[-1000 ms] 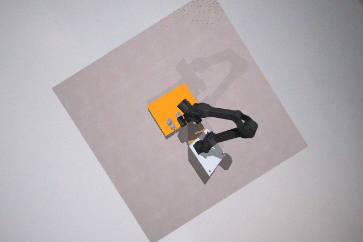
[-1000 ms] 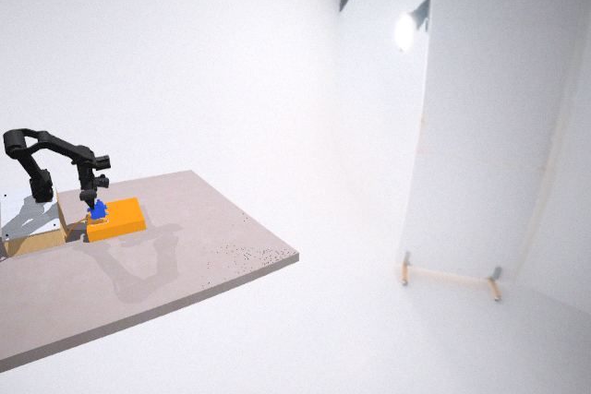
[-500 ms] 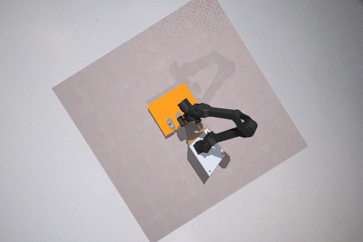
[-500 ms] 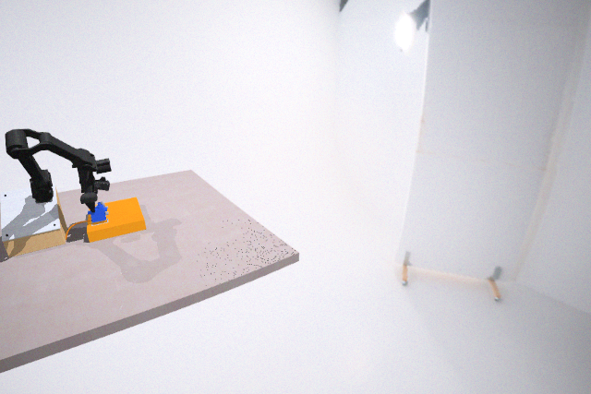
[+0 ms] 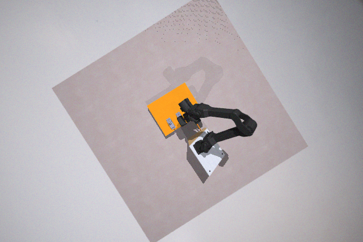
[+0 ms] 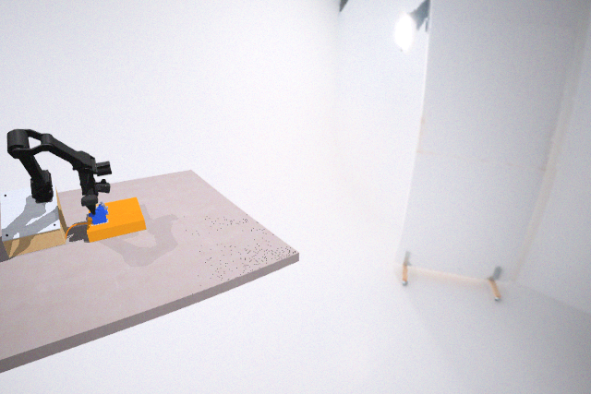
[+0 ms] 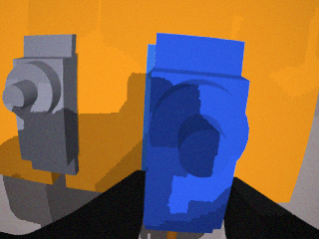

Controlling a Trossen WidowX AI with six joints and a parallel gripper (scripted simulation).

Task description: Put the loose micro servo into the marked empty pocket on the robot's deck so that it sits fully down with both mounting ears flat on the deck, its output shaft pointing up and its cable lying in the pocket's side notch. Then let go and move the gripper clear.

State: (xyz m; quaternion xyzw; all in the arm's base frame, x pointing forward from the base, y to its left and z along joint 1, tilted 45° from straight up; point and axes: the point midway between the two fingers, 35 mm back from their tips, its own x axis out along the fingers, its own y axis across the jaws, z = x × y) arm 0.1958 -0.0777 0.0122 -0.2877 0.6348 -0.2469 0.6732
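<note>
The orange robot deck is 12 cm ahead of my gripper tip, 8 cm to the left of it and 7 cm below it.
</note>
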